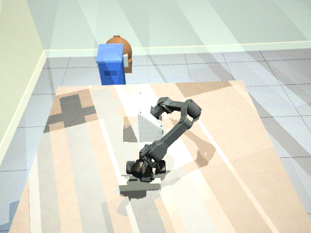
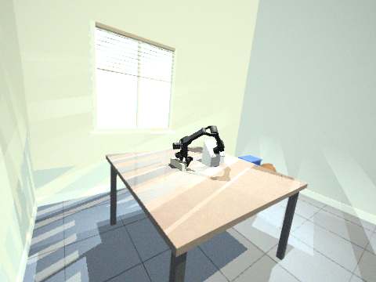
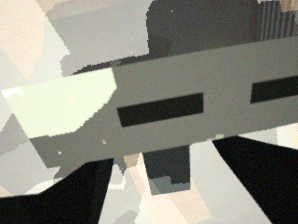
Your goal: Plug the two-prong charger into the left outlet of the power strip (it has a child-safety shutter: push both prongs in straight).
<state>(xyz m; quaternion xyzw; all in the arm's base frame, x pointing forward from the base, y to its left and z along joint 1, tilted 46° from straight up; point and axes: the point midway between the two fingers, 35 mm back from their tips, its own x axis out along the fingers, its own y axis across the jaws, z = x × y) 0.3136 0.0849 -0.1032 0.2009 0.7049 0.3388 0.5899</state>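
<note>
Now: gripper tip 20 mm short of the dark charger and 10 mm below it.
</note>
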